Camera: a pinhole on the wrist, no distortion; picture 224 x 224 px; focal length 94.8 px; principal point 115.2 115.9 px. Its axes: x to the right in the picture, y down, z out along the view. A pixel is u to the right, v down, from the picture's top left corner.
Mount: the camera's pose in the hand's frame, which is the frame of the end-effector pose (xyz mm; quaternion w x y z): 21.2 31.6 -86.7 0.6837 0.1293 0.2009 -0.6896
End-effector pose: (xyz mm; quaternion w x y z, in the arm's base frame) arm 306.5 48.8 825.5 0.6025 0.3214 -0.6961 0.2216
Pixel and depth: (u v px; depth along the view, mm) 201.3 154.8 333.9
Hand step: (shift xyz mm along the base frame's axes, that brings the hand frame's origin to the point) 224.7 -342.6 135.9
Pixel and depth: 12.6 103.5 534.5
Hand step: -674.9 -249.4 -70.3
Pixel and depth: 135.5 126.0 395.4
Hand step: -1.5 -326.3 40.3
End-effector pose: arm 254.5 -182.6 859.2 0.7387 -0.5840 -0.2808 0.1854
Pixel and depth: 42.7 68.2 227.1
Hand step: -175.1 136.4 -58.9
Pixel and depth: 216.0 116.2 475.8
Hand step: -60.3 -46.6 641.4
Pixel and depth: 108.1 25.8 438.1
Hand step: -504.4 25.1 127.7
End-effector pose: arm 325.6 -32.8 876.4 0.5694 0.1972 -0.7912 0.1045
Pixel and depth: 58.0 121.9 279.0
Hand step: -245.2 -55.6 -7.3
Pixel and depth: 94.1 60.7 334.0
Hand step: -163.4 -126.8 -219.6
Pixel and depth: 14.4 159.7 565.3
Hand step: -800.3 -42.6 135.0
